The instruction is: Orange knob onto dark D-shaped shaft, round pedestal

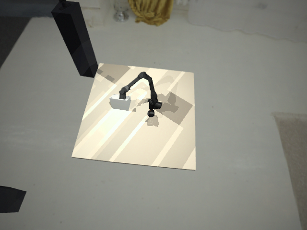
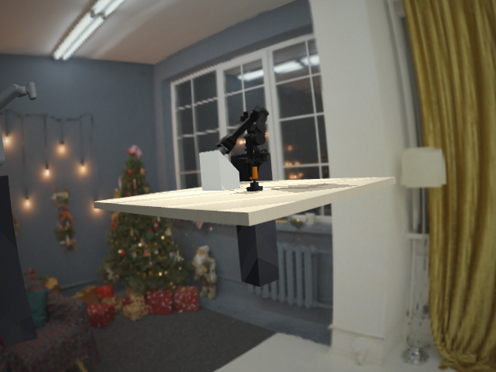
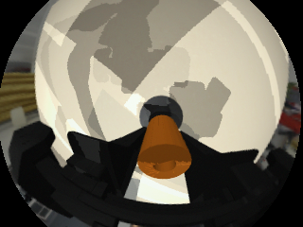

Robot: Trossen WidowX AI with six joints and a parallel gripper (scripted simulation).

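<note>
The orange knob lies 20 mm above my gripper tip. Also, from my gripper tip: dark round pedestal 40 mm below.
</note>
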